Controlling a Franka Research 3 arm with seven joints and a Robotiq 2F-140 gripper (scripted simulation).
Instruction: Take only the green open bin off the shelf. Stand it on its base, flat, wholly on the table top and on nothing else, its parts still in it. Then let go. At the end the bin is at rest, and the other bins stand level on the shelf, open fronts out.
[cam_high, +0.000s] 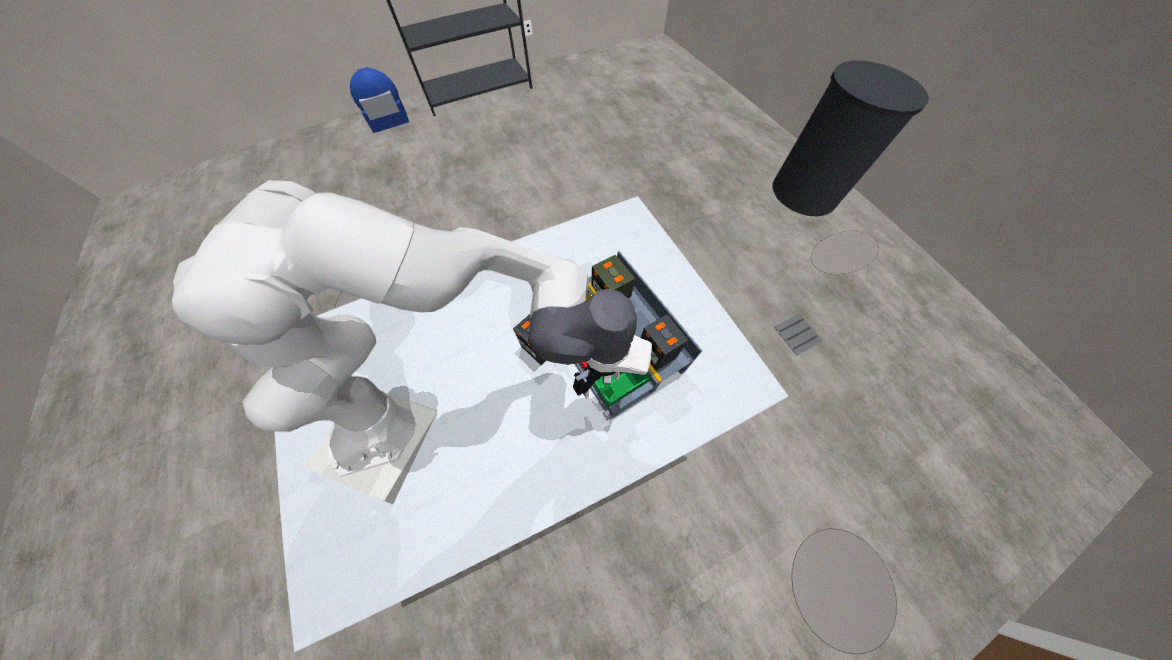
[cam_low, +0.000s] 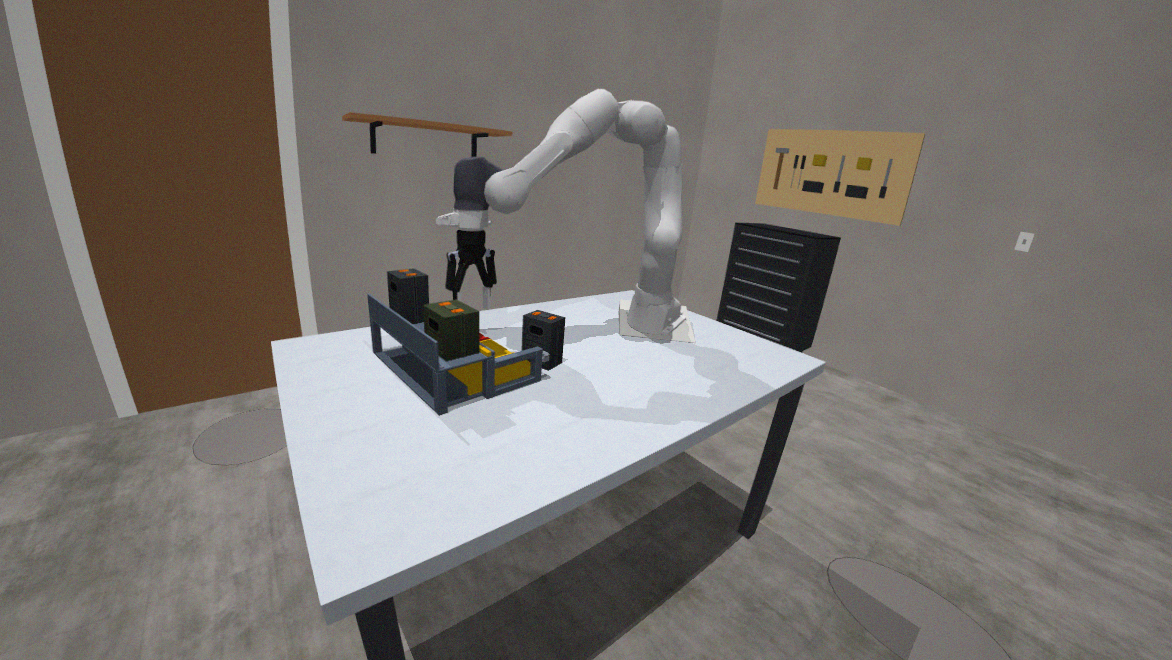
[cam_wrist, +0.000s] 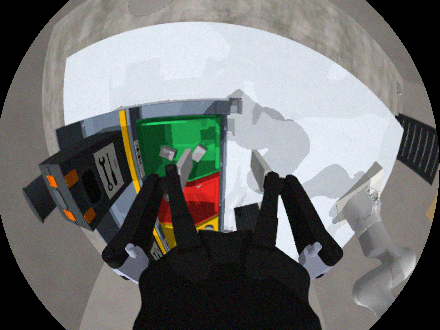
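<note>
Right now the green open bin is 90 mm ahead of my hand and 80 mm below it. Round my hand: red bin: 80 mm ahead, 110 mm to the left, 80 mm below; then black box: 180 mm ahead, 40 mm above; then yellow bin: 80 mm ahead, 230 mm to the left, 80 mm below.
</note>
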